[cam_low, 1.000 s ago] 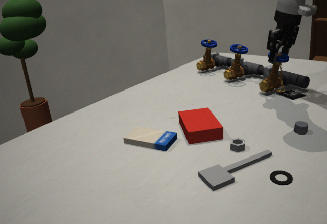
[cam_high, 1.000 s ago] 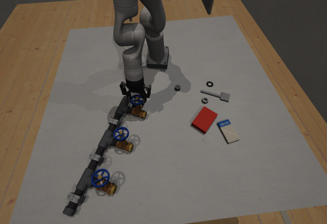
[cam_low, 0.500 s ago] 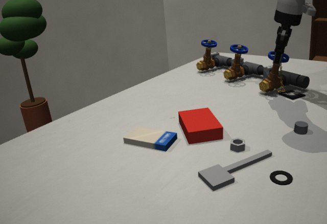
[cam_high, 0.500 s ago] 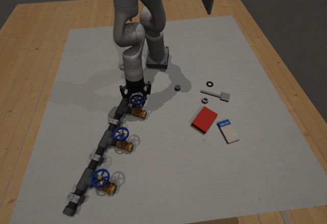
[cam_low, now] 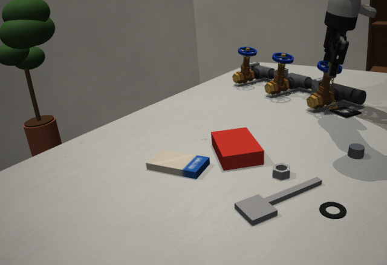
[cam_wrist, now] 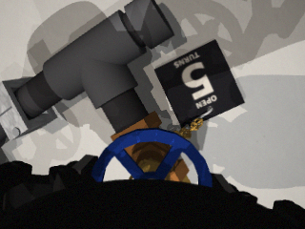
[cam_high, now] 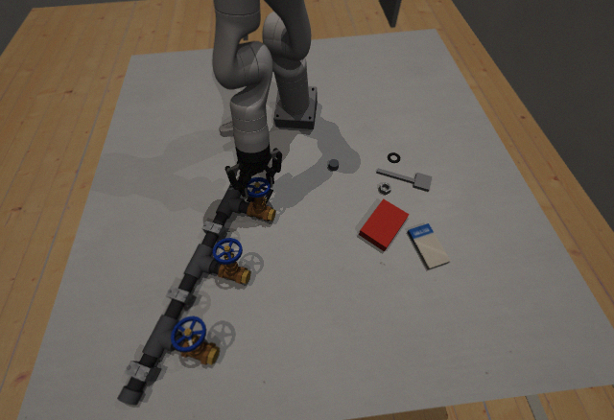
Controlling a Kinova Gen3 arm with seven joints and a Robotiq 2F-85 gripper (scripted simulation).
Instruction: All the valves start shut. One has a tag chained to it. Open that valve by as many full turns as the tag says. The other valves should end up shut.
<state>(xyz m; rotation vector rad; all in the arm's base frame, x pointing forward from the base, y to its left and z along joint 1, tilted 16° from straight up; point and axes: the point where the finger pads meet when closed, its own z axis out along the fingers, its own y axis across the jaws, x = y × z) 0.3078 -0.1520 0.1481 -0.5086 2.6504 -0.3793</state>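
The black tag lies 40 mm behind my hand and 120 mm below it. Also, from my hand: red block (130 mm ahead, 310 mm to the left, 110 mm below); then small grey cylinder (100 mm behind, 230 mm to the left, 110 mm below); then grey paddle-shaped tool (440 mm to the left, 120 mm below).
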